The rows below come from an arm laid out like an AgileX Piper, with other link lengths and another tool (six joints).
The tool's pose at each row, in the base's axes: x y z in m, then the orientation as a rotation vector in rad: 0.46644 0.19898 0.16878 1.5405 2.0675 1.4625; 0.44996 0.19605 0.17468 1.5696 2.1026 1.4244; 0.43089 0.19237 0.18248 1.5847 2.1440 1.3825; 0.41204 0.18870 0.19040 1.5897 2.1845 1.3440; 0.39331 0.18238 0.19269 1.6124 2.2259 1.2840; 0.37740 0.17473 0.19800 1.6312 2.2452 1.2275; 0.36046 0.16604 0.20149 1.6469 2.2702 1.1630; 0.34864 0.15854 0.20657 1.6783 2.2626 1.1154; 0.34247 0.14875 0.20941 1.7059 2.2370 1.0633; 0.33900 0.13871 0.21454 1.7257 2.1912 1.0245; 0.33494 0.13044 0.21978 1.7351 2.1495 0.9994; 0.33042 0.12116 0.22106 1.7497 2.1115 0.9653; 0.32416 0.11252 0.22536 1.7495 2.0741 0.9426; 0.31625 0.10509 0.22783 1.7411 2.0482 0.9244; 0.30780 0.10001 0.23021 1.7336 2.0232 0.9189
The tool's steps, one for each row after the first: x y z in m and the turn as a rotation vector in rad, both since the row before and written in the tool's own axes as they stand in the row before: 0.00730 -0.00579 -0.01510 0.0413 -0.0067 0.0090; 0.00841 -0.00677 -0.01793 0.0422 -0.0054 -0.0015; 0.00829 -0.00727 -0.01761 0.0379 -0.0033 -0.0072; 0.00394 -0.01191 -0.01545 0.0497 -0.0145 0.0009; 0.00252 -0.00866 -0.01608 0.0337 -0.0237 0.0007; 0.00105 -0.01127 -0.01570 0.0394 -0.0249 -0.0028; 0.00016 -0.00680 -0.01325 0.0193 -0.0298 0.0142; -0.00520 -0.00426 -0.00984 0.0086 -0.0429 0.0132; -0.00615 -0.00079 -0.01003 -0.0102 -0.0471 0.0133; -0.00480 -0.00083 -0.00941 -0.0151 -0.0379 0.0086; -0.00695 -0.00352 -0.00689 -0.0076 -0.0404 0.0105; -0.00553 -0.00286 -0.00967 -0.0164 -0.0355 0.0029; -0.00471 -0.00504 -0.00874 -0.0140 -0.0276 -0.0039; -0.00257 -0.00527 -0.00828 -0.0170 -0.0190 -0.0008
